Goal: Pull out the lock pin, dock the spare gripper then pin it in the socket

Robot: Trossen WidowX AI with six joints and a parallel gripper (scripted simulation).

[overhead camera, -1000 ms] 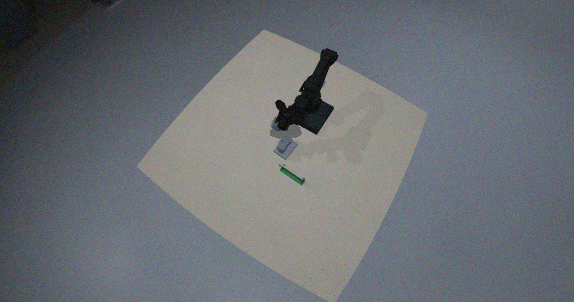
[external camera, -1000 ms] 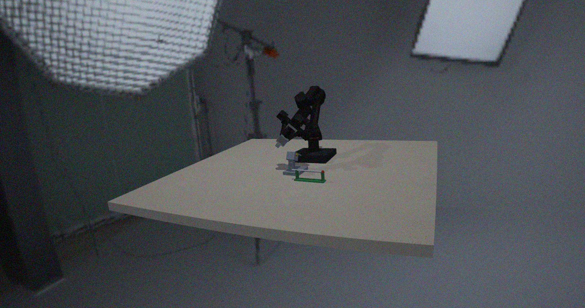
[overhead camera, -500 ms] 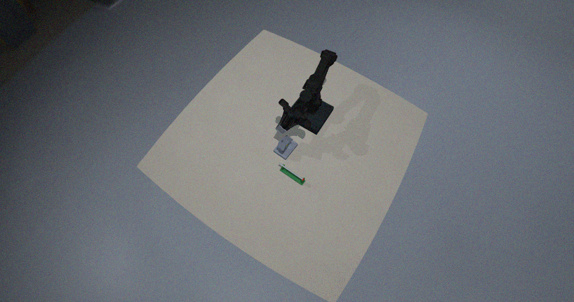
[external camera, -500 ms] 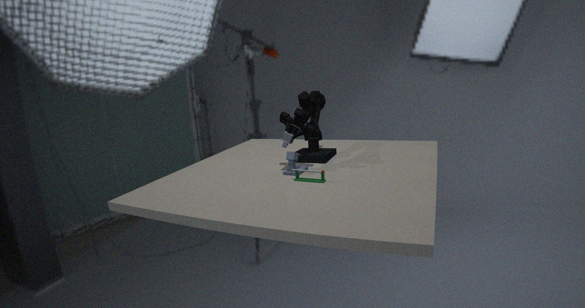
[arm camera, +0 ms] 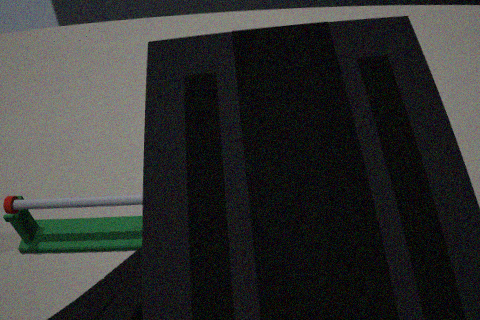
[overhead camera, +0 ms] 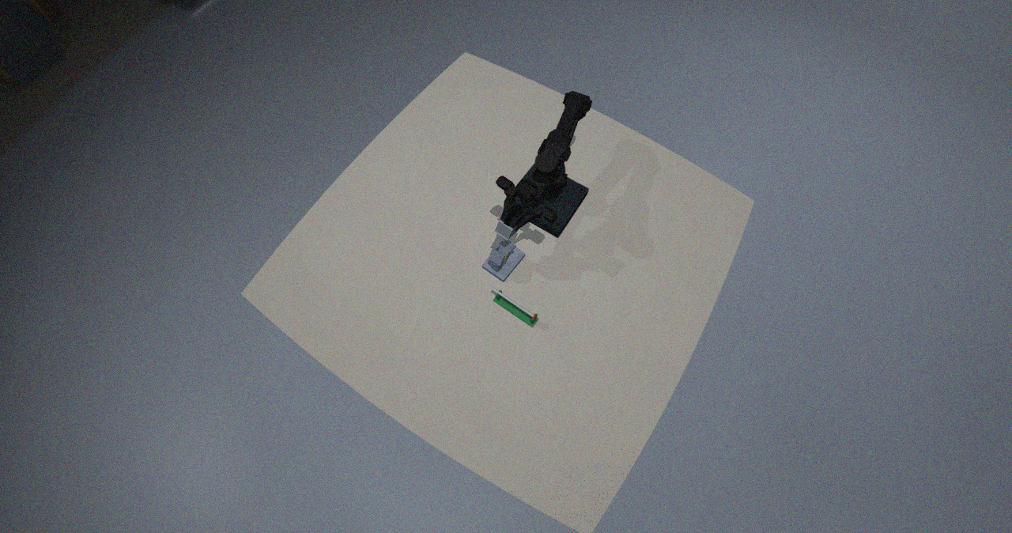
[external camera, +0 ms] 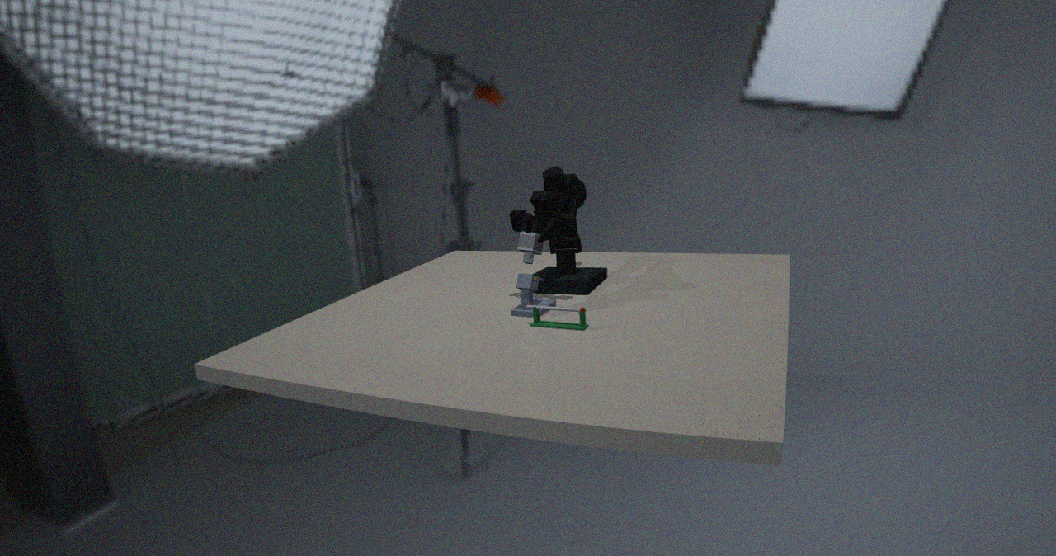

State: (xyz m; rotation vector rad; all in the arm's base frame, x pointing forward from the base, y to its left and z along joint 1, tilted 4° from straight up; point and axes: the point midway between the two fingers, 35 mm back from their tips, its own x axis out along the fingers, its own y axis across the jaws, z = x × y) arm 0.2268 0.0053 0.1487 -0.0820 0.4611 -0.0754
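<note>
Now: gripper tip 160 mm above the green rack, 130 mm short of it and 120 mm to the right of it. Also, from my gripper tip: grey mount 130 mm below, 30 mm ahead, 10 mm to the left; spare gripper 10 mm below, 10 mm behind.
</note>
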